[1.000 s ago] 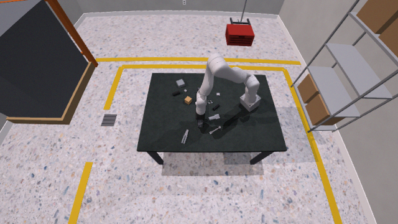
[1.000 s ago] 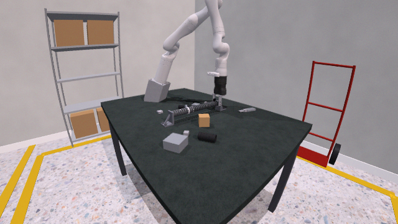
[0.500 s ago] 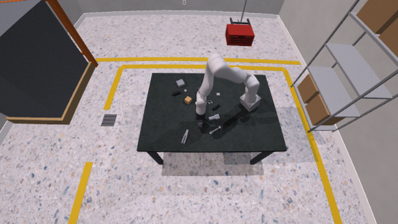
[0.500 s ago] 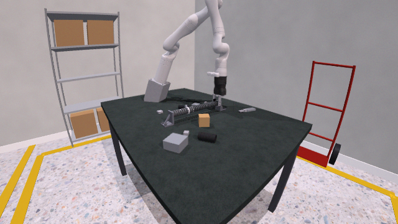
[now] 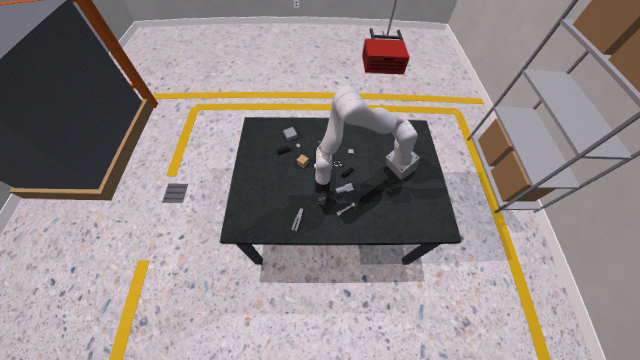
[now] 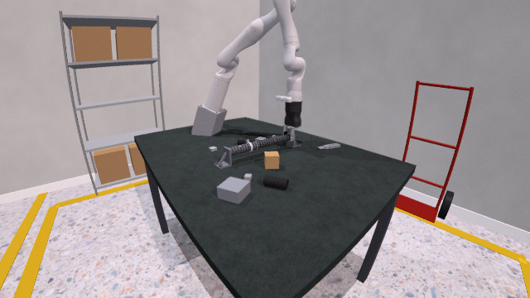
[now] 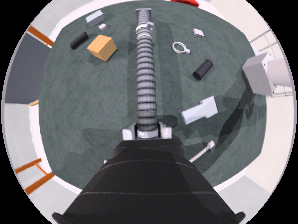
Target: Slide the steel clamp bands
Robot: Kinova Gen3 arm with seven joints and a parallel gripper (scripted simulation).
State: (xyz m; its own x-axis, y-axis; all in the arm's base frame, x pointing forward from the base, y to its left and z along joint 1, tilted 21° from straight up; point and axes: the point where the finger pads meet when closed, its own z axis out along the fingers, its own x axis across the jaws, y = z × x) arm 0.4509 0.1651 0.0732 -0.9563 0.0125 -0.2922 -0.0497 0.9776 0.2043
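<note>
The tan cube is 120 mm ahead of my hand, 200 mm to the right of it and 30 mm below it. Also, from my hand: black cylinder 150 mm behind, 150 mm to the right, 40 mm below; grey tool 120 mm ahead, 160 mm to the left, 50 mm below; grey cube 160 mm ahead, 330 mm to the right, 50 mm below.
</note>
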